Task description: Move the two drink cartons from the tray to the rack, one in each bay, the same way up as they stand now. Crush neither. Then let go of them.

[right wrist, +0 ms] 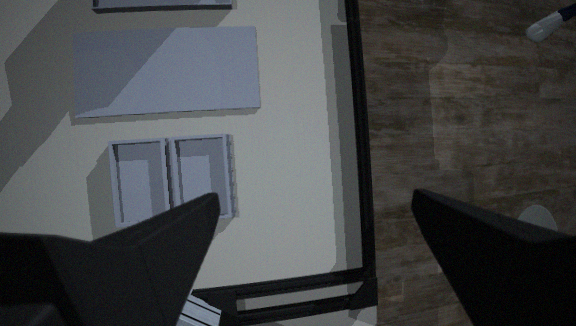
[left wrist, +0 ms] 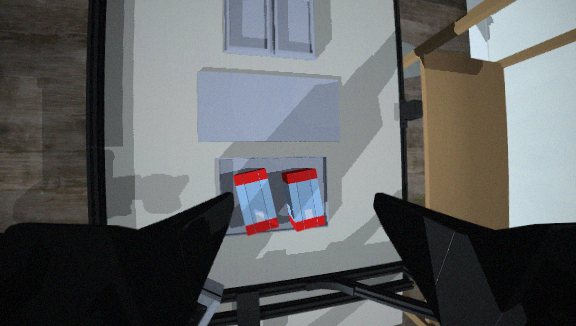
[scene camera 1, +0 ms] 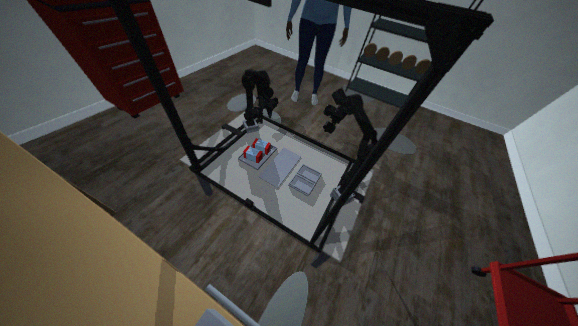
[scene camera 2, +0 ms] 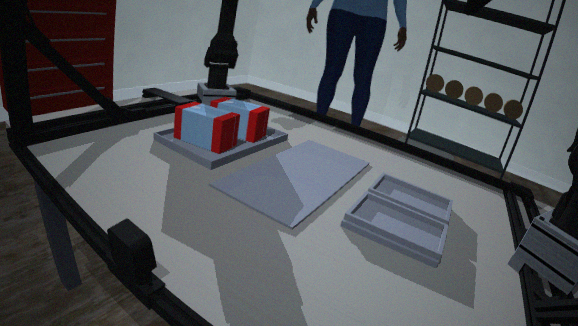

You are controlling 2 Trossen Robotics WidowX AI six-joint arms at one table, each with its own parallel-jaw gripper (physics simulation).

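Seen in the pictures: left gripper, fingertip midpoint: (left wrist: pixel 304 199) (scene camera 1: pixel 265 120); right gripper, fingertip midpoint: (right wrist: pixel 314 200) (scene camera 2: pixel 468 14); left arm's base, link origin: (scene camera 1: pixel 250 123) (scene camera 2: pixel 216 86); right arm's base, link origin: (scene camera 2: pixel 572 229).
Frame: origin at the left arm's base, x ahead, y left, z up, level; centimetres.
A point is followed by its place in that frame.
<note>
Two light-blue cartons with red ends lie side by side on the grey tray (scene camera 1: pixel 250 165) {z -4.5, x 38.3, y -14.0 cm} (scene camera 2: pixel 212 164) {z -4.6, x 43.3, y -10.5 cm} (left wrist: pixel 272 162) {z -5.0, x 35.2, y -0.1 cm}: the nearer carton (scene camera 1: pixel 253 154) {z 1.8, x 34.5, y -10.1 cm} (scene camera 2: pixel 200 125) {z -0.4, x 34.5, y -11.3 cm} (left wrist: pixel 306 201) {z 1.8, x 31.4, y -9.7 cm} and the farther carton (scene camera 1: pixel 261 146) {z 1.5, x 29.1, y -1.9 cm} (scene camera 2: pixel 257 124) {z -0.8, x 32.6, y 1.5 cm} (left wrist: pixel 255 201) {z 1.8, x 26.5, y -0.5 cm}. The grey rack (scene camera 1: pixel 307 179) {z -4.7, x 64.8, y 18.3 cm} (scene camera 2: pixel 390 243) {z -4.8, x 69.9, y 8.1 cm} (left wrist: pixel 272 30) {z -4.6, x 62.5, y 16.2 cm} (right wrist: pixel 168 172) {z -4.5, x 63.0, y 16.1 cm} has two empty bays. My left gripper (scene camera 1: pixel 270 104) (left wrist: pixel 304 199) {z 27.3, x 32.1, y 0.0 cm} is open and empty, high above the tray. My right gripper (scene camera 1: pixel 328 120) {z 31.4, x 54.1, y 31.7 cm} (right wrist: pixel 314 200) {z 31.4, x 54.1, y 31.7 cm} is open and empty, high beside the rack, toward the table's far edge. One finger hides the rack's lower edge in the right wrist view.
A flat grey plate (scene camera 1: pixel 281 167) (scene camera 2: pixel 295 180) (left wrist: pixel 270 107) (right wrist: pixel 167 72) lies between tray and rack. A black frame with upright posts surrounds the table. A small black block (scene camera 2: pixel 132 247) {z -0.3, x 68.5, y -24.7 cm} (left wrist: pixel 412 109) {z -1.0, x 65.5, y -24.1 cm} sits on its near rail. A person (scene camera 1: pixel 314 45) (scene camera 2: pixel 356 55) stands behind the table.
</note>
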